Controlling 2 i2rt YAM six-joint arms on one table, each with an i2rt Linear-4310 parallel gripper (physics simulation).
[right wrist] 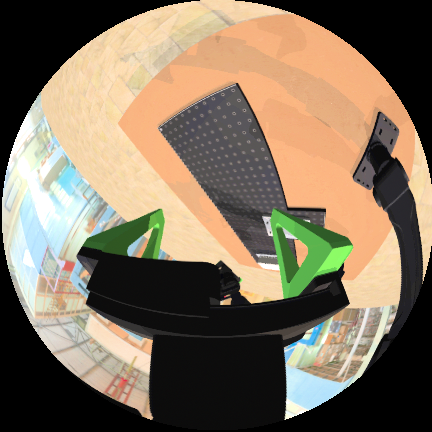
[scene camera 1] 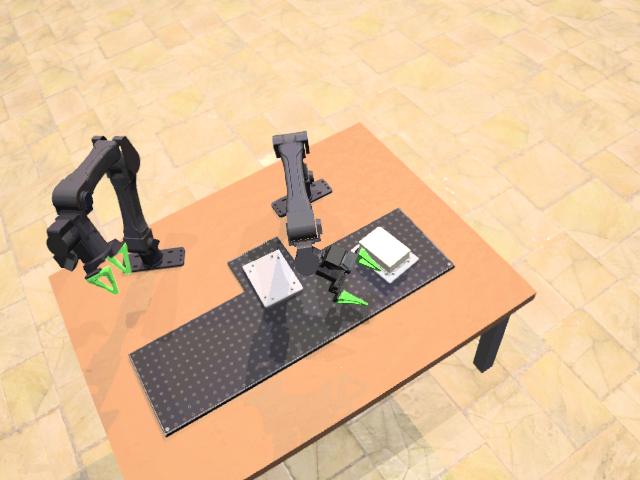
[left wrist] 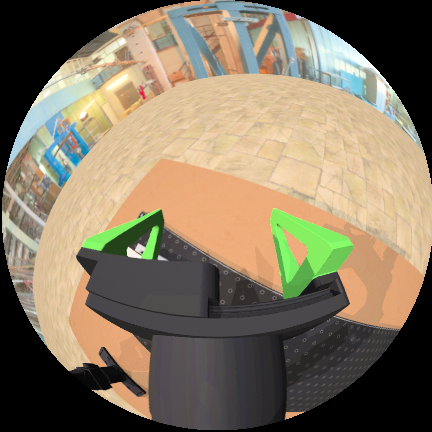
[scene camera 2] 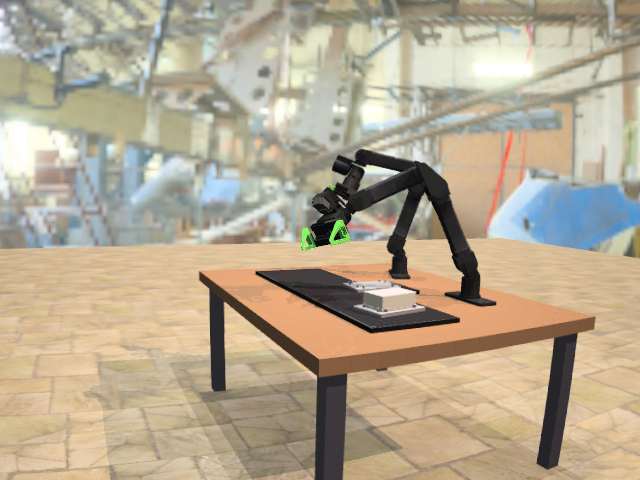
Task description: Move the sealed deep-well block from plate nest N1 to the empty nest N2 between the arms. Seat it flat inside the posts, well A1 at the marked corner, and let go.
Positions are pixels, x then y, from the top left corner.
Labels:
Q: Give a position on a white block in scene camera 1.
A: At 388, 253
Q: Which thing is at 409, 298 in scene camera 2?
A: A white block.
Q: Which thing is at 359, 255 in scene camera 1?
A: My left gripper.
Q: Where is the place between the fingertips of my left gripper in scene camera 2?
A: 315, 246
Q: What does my right gripper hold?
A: Nothing.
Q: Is my right gripper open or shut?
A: Open.

